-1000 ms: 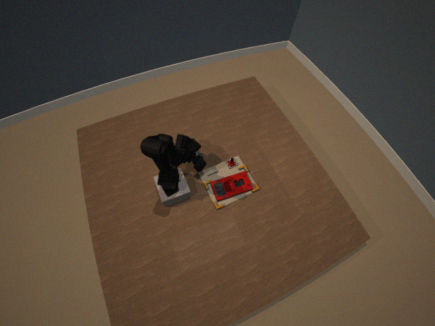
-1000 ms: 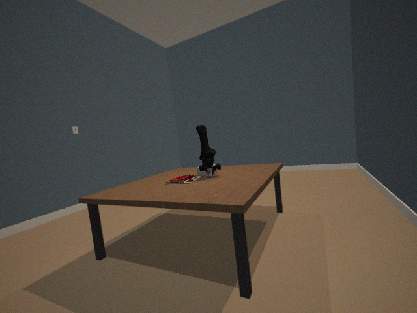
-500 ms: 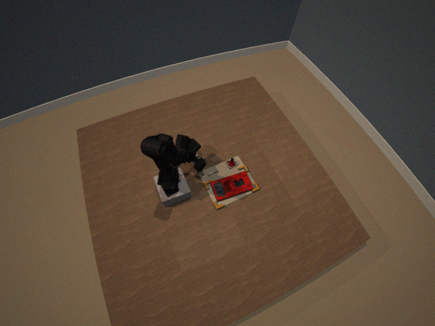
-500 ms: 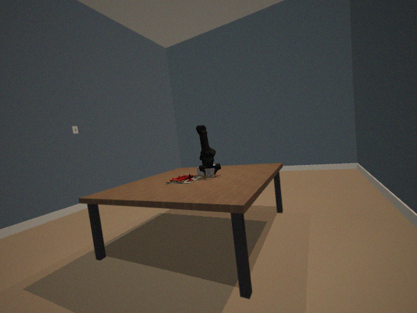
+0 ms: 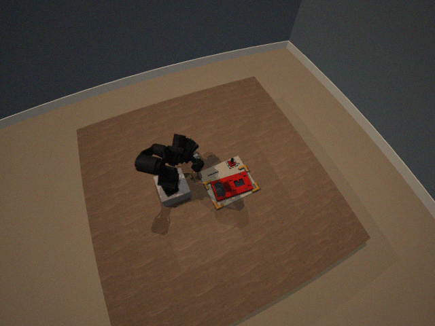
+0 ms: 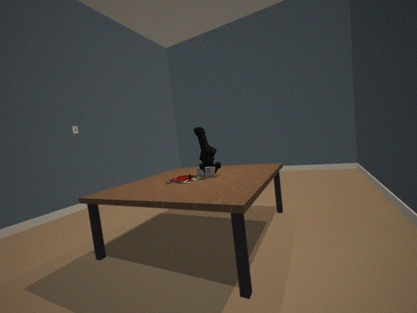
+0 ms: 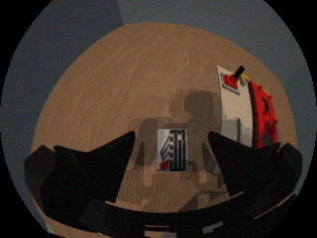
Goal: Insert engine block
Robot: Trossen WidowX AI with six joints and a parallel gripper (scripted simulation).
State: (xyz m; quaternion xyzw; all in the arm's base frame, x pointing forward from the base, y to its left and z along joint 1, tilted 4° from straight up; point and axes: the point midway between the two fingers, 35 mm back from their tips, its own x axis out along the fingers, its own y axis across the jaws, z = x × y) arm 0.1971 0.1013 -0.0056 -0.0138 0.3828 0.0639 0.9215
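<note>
Right now the grey engine block is 2 cm below my gripper tip, 2 cm behind it and 1 cm to the right of it.
</note>
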